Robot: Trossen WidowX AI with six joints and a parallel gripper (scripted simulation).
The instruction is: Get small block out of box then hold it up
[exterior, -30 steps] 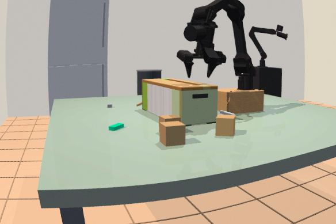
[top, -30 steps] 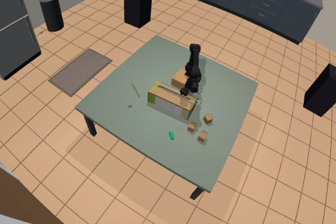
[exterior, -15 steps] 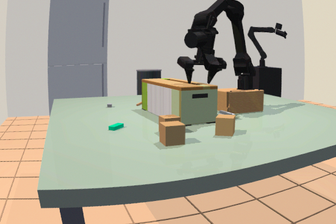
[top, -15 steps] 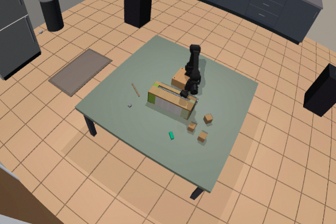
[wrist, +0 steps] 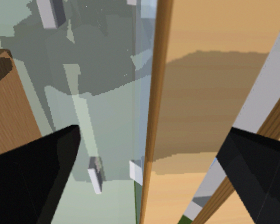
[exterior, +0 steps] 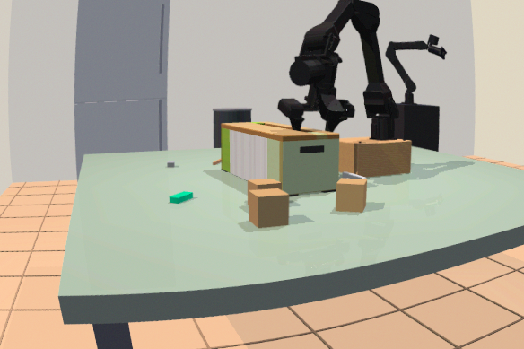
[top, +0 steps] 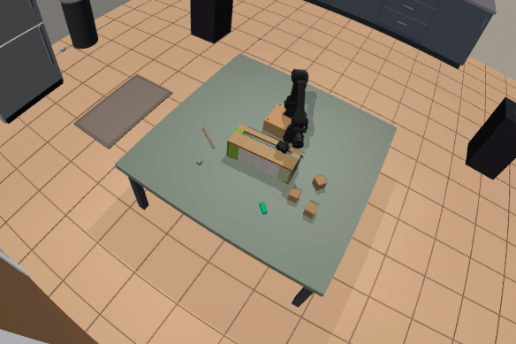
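Right now my gripper tip is 50 mm short of the blue block, 30 mm to the left of it and 20 mm above it. Also, from my gripper tip: green block 340 mm ahead, 100 mm to the left, 100 mm below; then wooden stick 400 mm to the right, 120 mm ahead, 100 mm below; then box 60 mm to the right, 40 mm below, 40 mm ahead.
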